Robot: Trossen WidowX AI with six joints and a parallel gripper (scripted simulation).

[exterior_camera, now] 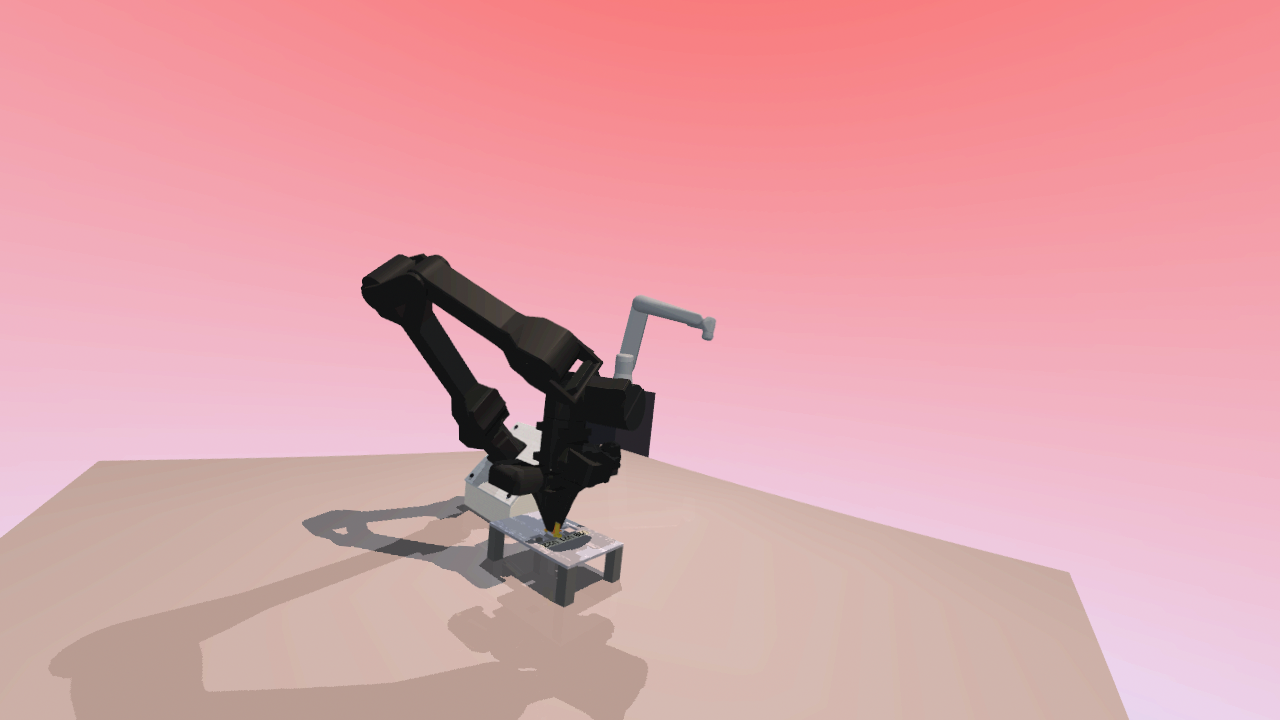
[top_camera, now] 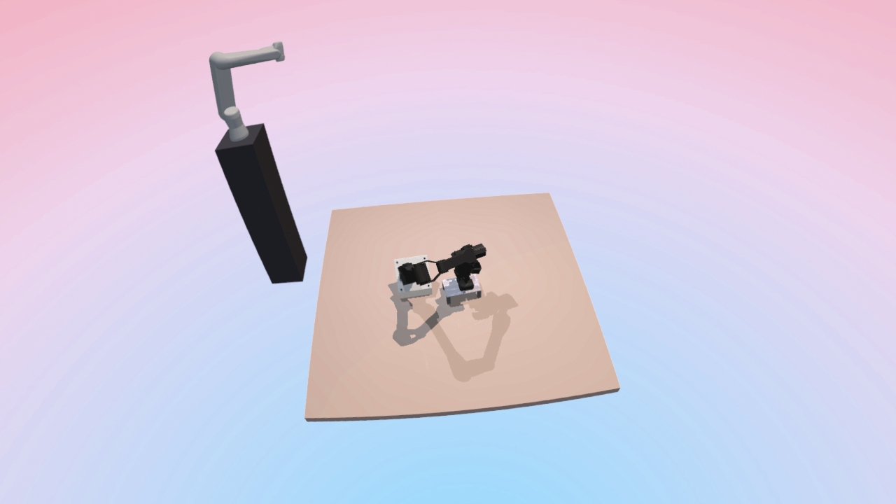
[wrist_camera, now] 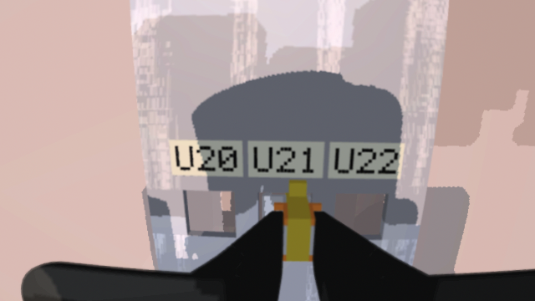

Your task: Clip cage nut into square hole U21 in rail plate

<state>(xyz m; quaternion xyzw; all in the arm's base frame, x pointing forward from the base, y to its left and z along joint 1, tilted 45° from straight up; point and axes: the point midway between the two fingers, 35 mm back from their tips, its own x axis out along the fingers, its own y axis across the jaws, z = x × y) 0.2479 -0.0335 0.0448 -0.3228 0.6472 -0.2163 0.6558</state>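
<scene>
Right now my gripper tip is 1 cm above the cage nut.
</scene>
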